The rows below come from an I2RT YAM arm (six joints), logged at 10 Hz.
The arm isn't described. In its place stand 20 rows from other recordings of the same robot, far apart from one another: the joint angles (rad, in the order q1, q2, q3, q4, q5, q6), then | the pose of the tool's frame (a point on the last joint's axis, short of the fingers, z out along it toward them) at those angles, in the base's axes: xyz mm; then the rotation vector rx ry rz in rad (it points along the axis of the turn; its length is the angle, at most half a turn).
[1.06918 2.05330 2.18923 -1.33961 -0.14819 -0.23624] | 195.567 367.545 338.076 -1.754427 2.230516 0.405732
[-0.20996 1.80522 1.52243 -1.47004 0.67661 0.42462] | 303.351 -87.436 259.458 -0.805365 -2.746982 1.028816
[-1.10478 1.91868 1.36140 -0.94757 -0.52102 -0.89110] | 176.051 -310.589 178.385 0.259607 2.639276 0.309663
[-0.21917 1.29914 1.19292 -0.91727 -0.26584 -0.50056] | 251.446 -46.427 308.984 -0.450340 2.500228 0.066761
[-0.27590 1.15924 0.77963 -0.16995 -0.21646 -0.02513] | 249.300 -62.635 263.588 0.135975 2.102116 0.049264
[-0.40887 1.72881 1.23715 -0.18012 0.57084 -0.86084] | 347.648 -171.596 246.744 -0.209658 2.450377 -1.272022
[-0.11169 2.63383 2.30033 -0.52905 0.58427 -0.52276] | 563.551 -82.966 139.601 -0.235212 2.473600 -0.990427
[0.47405 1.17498 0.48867 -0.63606 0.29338 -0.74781] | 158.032 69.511 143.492 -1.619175 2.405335 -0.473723
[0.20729 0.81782 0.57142 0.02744 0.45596 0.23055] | 194.188 24.822 281.543 0.343588 1.734257 -0.090932
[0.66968 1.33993 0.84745 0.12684 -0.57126 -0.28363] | 223.979 201.883 270.362 -1.226071 1.528673 0.807068
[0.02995 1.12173 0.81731 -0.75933 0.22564 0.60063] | 210.038 -1.676 240.111 0.802373 2.465017 -0.070926
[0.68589 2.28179 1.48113 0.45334 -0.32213 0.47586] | 385.409 330.002 142.765 -0.445598 2.006782 1.063662
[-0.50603 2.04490 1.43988 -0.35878 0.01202 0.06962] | 383.494 -213.005 168.363 0.727075 2.439080 -0.187481
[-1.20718 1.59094 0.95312 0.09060 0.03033 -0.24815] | 123.989 -328.862 222.750 1.055372 1.988024 -0.866372
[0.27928 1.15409 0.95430 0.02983 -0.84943 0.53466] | 243.791 97.723 348.600 -0.439006 1.821205 1.311083
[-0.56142 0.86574 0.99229 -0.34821 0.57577 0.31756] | 146.870 -115.269 382.166 1.125733 1.415067 -0.688308
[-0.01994 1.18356 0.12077 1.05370 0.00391 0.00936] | 201.457 -4.157 172.084 0.026205 1.579680 -0.011371
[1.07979 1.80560 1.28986 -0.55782 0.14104 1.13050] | 181.821 329.443 205.608 0.118811 2.743094 0.535660
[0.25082 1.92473 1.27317 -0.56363 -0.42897 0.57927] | 364.172 108.593 160.553 0.360527 2.866866 0.784756
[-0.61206 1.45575 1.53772 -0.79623 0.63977 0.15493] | 238.608 -193.467 388.433 1.168021 1.977197 -0.967476
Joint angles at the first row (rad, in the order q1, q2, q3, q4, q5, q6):
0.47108, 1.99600, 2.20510, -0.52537, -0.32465, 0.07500
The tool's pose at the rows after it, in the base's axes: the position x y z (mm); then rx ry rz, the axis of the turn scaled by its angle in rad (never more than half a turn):
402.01 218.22 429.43 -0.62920 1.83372 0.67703
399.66 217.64 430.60 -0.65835 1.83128 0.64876
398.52 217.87 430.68 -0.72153 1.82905 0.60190
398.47 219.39 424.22 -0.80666 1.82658 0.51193
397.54 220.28 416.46 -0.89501 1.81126 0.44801
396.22 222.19 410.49 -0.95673 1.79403 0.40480
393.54 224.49 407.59 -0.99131 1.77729 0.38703
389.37 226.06 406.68 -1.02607 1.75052 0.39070
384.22 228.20 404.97 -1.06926 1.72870 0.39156
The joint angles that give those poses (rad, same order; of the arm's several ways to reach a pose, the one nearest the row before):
0.47133, 1.99450, 2.20592, -0.54092, -0.34043, 0.05477
0.47301, 1.99003, 2.20977, -0.56078, -0.33402, 0.01976
0.47484, 1.99856, 2.23528, -0.60556, -0.33082, -0.04874
0.47993, 2.00378, 2.23308, -0.63923, -0.30310, -0.15217
0.48315, 1.99682, 2.20239, -0.64729, -0.29589, -0.24654
0.48876, 1.98936, 2.17292, -0.64284, -0.28869, -0.31102
0.49620, 1.97827, 2.14576, -0.63045, -0.28638, -0.34349
0.50247, 1.96083, 2.11465, -0.61260, -0.30237, -0.36911
0.51114, 1.94402, 2.08556, -0.60620, -0.31656, -0.40029

